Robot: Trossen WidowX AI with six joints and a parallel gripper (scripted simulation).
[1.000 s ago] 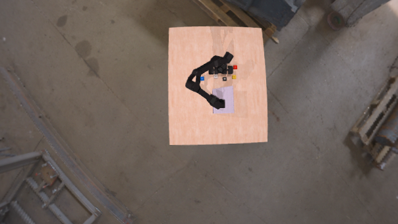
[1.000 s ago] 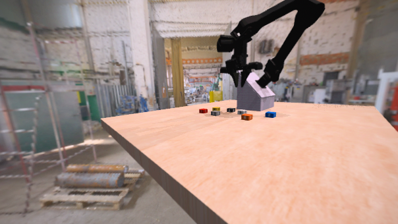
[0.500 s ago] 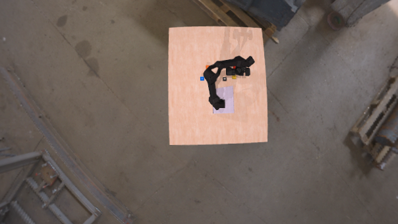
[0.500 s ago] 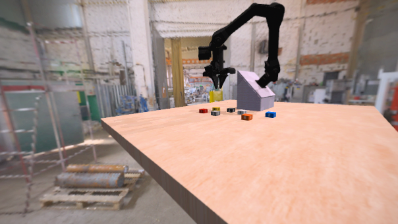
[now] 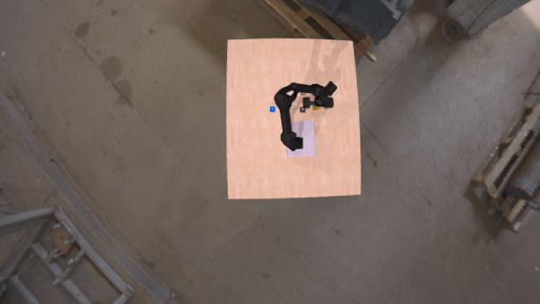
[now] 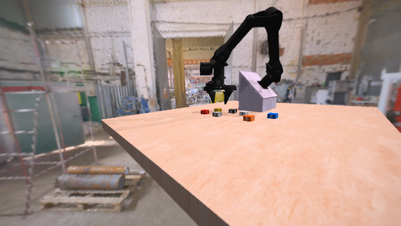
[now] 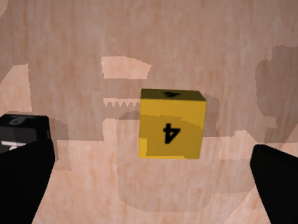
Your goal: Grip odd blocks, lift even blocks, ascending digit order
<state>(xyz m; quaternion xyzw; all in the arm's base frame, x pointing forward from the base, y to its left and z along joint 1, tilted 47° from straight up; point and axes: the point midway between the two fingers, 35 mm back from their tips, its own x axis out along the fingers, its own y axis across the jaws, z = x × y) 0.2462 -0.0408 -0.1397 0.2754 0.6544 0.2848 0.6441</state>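
The yellow block is 1 cm to the right of my gripper tip and 3 cm below it. Also, from my gripper tip: red block: 9 cm ahead, 2 cm to the right, 3 cm below; then grey block: 10 cm ahead, 7 cm to the left, 3 cm below; then dark block: 2 cm behind, 8 cm to the left, 3 cm below.
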